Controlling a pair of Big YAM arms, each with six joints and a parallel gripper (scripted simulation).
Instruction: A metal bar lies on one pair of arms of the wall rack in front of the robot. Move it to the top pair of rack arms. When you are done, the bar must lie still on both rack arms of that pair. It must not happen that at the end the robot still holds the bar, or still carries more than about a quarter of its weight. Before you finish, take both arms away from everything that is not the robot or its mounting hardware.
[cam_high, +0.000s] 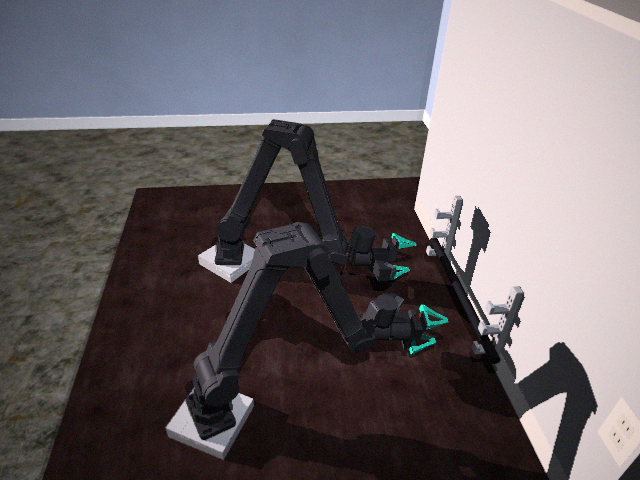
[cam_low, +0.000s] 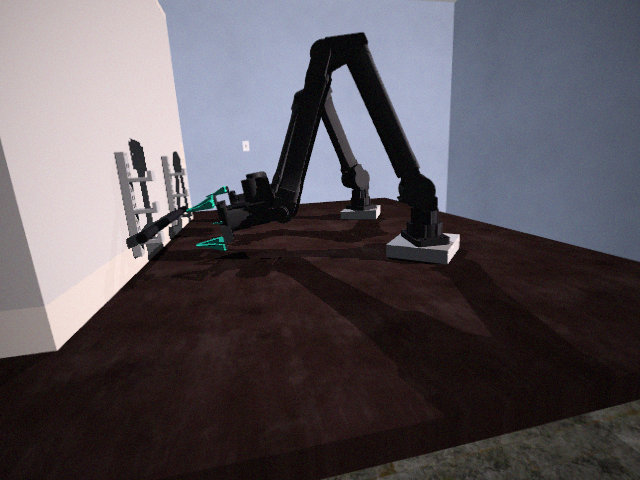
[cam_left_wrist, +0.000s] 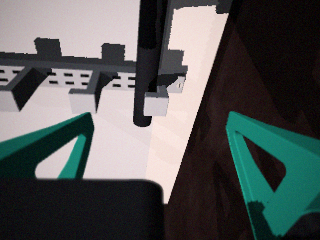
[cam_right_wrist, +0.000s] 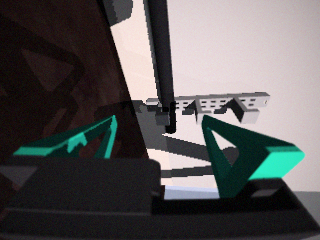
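Right now my right hand is 11 cm short of the dark metal bar and 15 cm to the right of it. The rest, counted from my right hand: white wall 30 cm ahead, 13 cm to the left, 35 cm above.
My left gripper is now 170 mm to the left of the dark metal bar and 110 mm short of it. From my left hand the other things lie so: white wall: 360 mm above, 300 mm ahead, 180 mm to the right.
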